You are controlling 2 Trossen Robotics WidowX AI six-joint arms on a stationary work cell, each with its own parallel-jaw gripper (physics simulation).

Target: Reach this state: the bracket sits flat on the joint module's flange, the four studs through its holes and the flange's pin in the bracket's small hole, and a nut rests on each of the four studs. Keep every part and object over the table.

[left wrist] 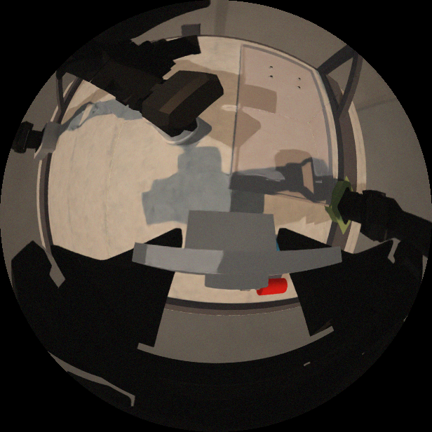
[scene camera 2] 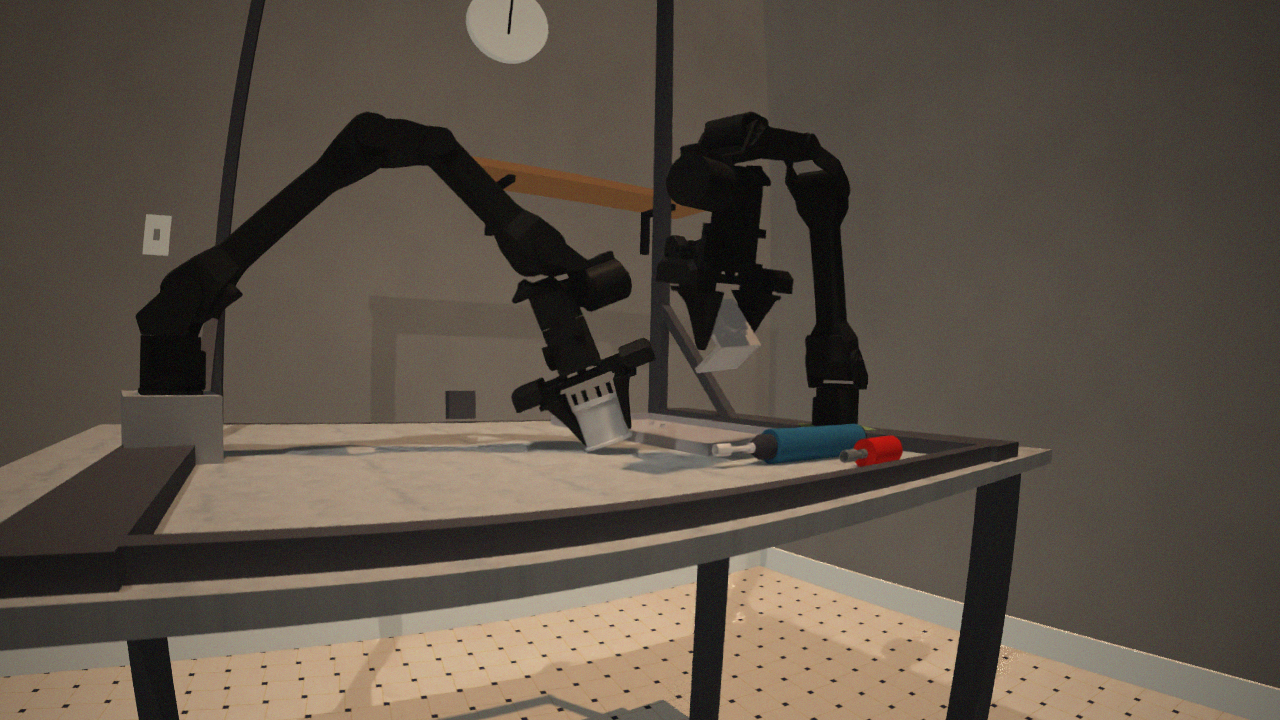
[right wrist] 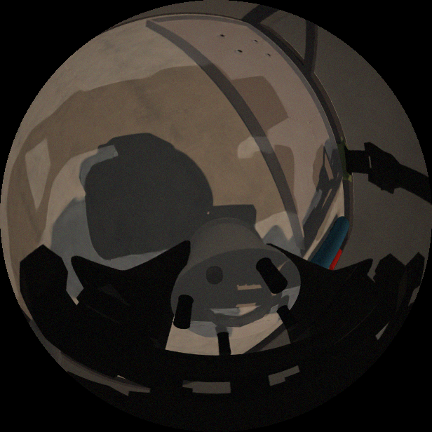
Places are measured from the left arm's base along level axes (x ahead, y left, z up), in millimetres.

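Pixels of known places: left gripper, fingertip midpoint: (scene camera 2: 721,349); right gripper, fingertip midpoint: (scene camera 2: 608,436); right arm's base, origin of the base link: (scene camera 2: 169,393).
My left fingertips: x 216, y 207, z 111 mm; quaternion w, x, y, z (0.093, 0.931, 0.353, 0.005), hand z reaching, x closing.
Ahead of a thing's pixels: the offset from my left fingertips to its top centre. "spot": to the spot under its first point.
The light grey joint module {dx +145, dy -59, dz -42 mm} (scene camera 2: 601,420) (left wrist: 187,139) (right wrist: 220,235) is a cylinder with black studs on its flange. My right gripper (scene camera 2: 608,434) (right wrist: 228,248) is shut on it, with a finger on each side. In scene camera 2 the module is tilted with the gripper, low over the table; whether its lower edge touches is unclear. The flange and a dark round spot on it show in the right wrist view. My left gripper (scene camera 2: 729,324) (left wrist: 231,234) is shut on the pale grey bracket {dx +4, dy -5, dz +63 mm} (scene camera 2: 732,349) (left wrist: 230,260), high above the table. Small dark nuts (left wrist: 271,76) (right wrist: 239,51) lie on the pinkish mat.
The pinkish mat (left wrist: 255,65) (right wrist: 210,30) lies beside the module. A blue-handled tool {spot: dx -115, dy +14, dz -109 mm} (scene camera 2: 814,442) (right wrist: 331,242) and a red cylinder {dx -170, dy +56, dz -99 mm} (scene camera 2: 878,451) (left wrist: 272,286) (right wrist: 336,260) lie near the table's front edge. A dark raised border (scene camera 2: 537,524) runs along that edge.
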